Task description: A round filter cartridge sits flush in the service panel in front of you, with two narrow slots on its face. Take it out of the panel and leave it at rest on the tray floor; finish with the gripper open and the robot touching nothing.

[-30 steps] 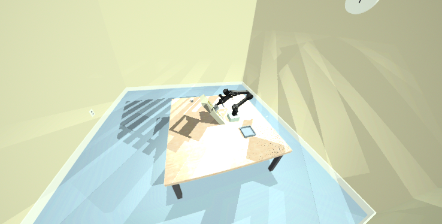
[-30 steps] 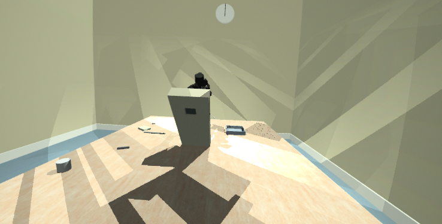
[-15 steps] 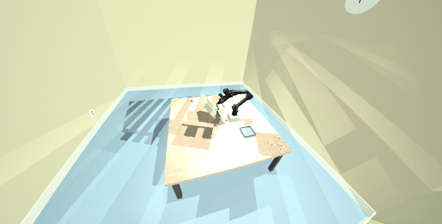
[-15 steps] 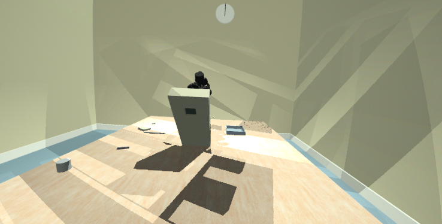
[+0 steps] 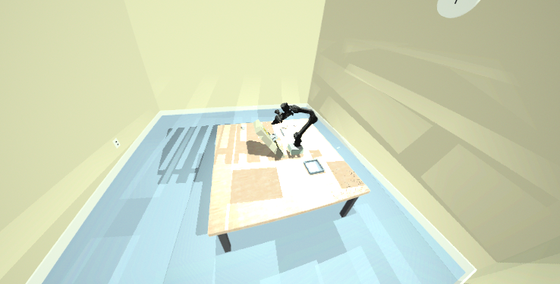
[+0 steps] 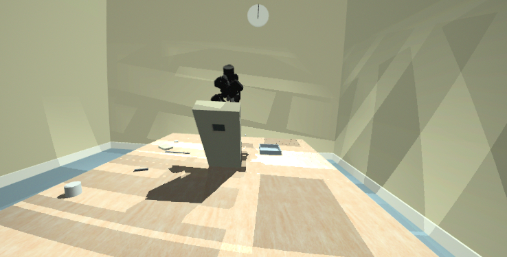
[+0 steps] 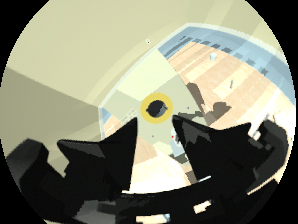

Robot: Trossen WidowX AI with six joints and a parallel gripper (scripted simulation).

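Right now the round filter cartridge is 2 cm behind my gripper tip and 14 cm below it. Also, from my gripper tip: flat block: 39 cm behind, 42 cm to the right, 35 cm below; then tray: 32 cm behind, 34 cm to the left, 35 cm below; then dark bar: 5 cm behind, 40 cm to the right, 35 cm below.
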